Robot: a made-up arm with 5 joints. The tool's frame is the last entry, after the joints.
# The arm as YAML. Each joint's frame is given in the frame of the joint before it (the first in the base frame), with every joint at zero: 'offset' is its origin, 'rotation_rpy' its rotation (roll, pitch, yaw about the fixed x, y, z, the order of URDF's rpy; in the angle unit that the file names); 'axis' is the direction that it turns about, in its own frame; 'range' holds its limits. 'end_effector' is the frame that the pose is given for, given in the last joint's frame.
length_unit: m
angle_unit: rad
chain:
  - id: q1
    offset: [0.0, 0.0, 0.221]
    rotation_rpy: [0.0, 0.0, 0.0]
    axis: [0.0, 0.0, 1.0]
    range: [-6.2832, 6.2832]
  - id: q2
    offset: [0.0, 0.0, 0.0]
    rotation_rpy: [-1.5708, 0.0, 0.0]
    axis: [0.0, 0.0, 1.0]
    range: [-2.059, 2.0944]
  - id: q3
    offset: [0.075, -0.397, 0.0]
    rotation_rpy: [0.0, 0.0, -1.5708]
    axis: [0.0, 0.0, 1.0]
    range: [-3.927, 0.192]
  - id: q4
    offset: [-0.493, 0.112, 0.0]
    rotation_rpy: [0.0, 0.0, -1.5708]
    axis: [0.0, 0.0, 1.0]
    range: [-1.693, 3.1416]
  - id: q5
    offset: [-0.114, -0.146, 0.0]
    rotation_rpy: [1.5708, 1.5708, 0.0]
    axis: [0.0, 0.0, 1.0]
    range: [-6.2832, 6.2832]
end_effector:
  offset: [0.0, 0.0, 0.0]
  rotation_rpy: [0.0, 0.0, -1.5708]
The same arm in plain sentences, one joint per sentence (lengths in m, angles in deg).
The arm has five revolute joints in a row. What follows holds with every joint at zero, and every direction is one of the base frame's.
Joint 1 sits 0.221 m along +z from the base frame's origin and turns about +z, from -360 to 360 deg.
Joint 2 sits at the same point as joint 1 and turns about +y, from -117.97 to 120 deg.
Joint 3 sits 0.075 m along +x and 0.397 m along +z from joint 2 and turns about +y, from -225 to 11 deg.
Joint 4 sits 0.112 m along +x and 0.493 m along -z from joint 3 and turns about +y, from -97 to 180 deg.
Joint 5 sits 0.114 m along +x and 0.146 m along -z from joint 4 and turns about -z, from -360 to 360 deg.
The tool frame, which is the frame that the pose is given for, sits at the same point as joint 5; its axes are the base frame's turned by roll 180, pitch 0 and yaw 0 deg (as in URDF: about the fixed x, then y, then z).

